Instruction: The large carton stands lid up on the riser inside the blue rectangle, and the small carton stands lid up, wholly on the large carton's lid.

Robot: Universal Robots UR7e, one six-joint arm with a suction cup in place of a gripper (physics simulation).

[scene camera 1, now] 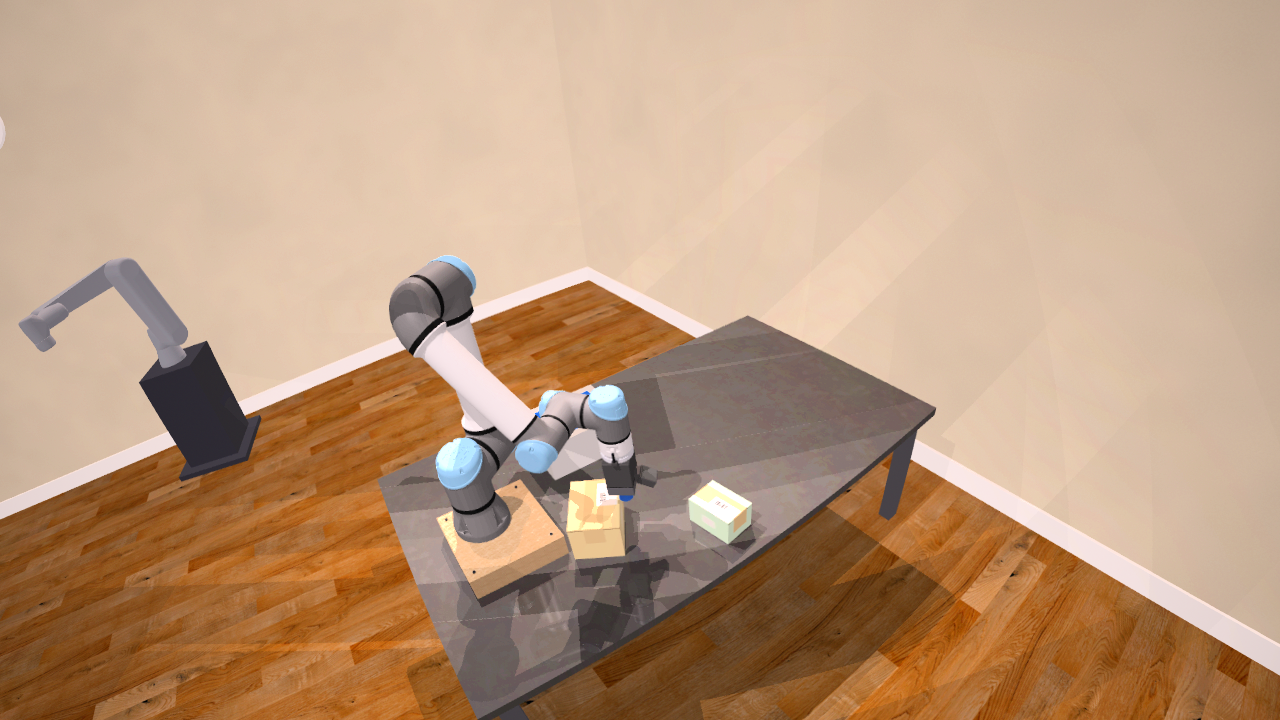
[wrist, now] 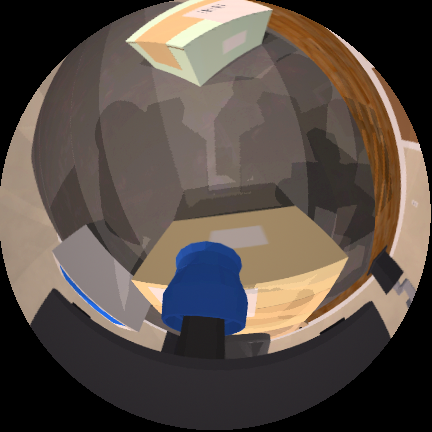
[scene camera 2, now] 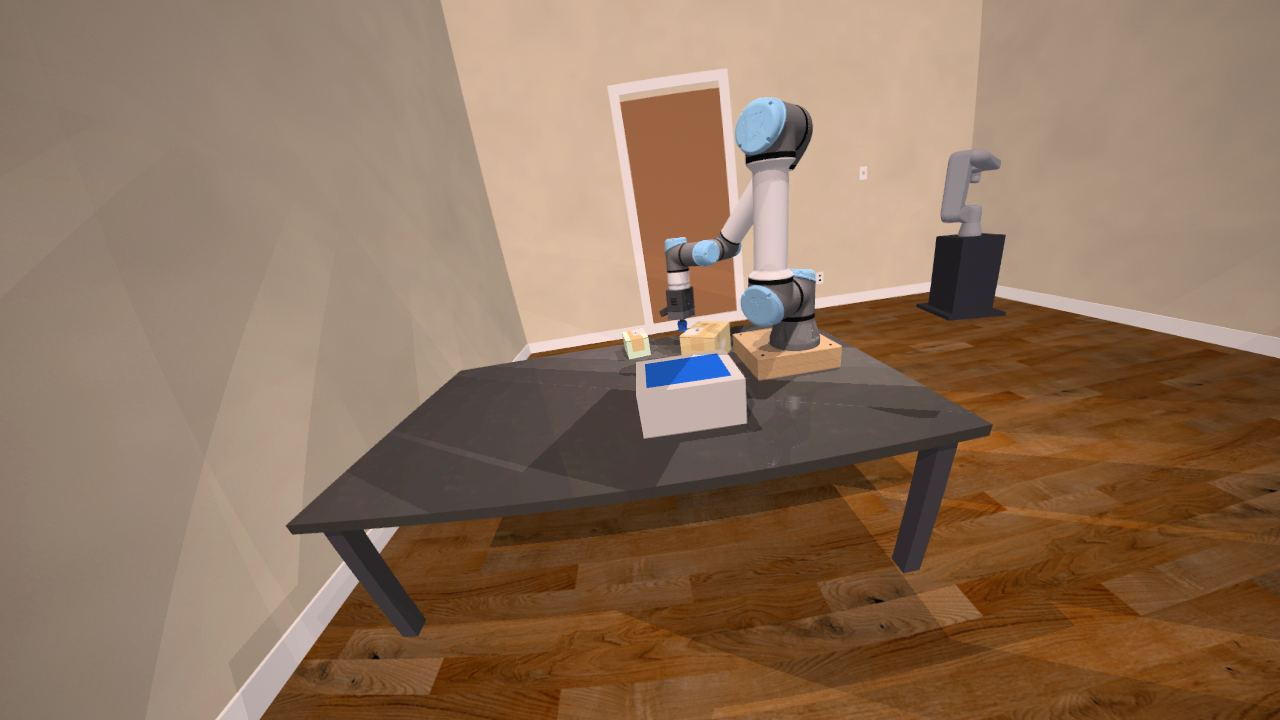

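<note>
The large tan carton (scene camera 1: 595,520) (scene camera 2: 705,337) (wrist: 282,250) stands on the table next to the arm's base. Its top face carries a pale label. My suction cup (scene camera 1: 625,492) (scene camera 2: 682,322) (wrist: 206,257) hangs just over the carton's far edge and holds nothing. The small pale green carton (scene camera 1: 719,510) (scene camera 2: 636,345) (wrist: 201,44) stands apart on the table, beyond the large one. The white riser (scene camera 2: 693,410) (wrist: 96,273) with the blue rectangle (scene camera 2: 687,369) on top stands on the other side of the large carton and bears nothing. The arm hides it in scene camera 1.
The arm is mounted on a wooden block (scene camera 1: 506,547) (scene camera 2: 787,356) at the edge of the dark table (scene camera 1: 769,403) (scene camera 2: 500,439). A second grey arm on a dark pedestal (scene camera 1: 196,412) (scene camera 2: 965,269) stands on the floor far off. A brown door (scene camera 2: 676,179) is behind.
</note>
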